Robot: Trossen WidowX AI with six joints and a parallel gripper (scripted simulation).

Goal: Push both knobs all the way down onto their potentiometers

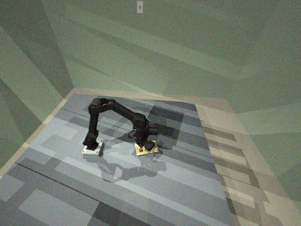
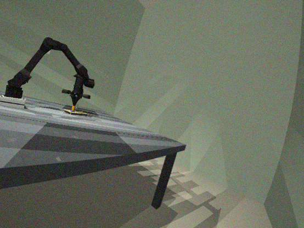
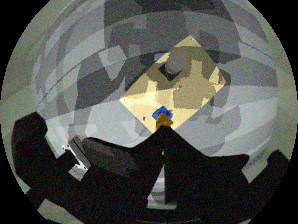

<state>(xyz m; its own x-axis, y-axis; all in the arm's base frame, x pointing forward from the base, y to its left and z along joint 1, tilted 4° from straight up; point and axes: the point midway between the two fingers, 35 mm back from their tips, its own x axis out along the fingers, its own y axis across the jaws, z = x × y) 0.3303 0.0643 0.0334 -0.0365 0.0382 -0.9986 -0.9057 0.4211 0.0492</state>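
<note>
Right now my gripper tip is 10 mm above the orange knob. Round my gripper tip: grey knob (30 mm ahead, 60 mm to the left).
</note>
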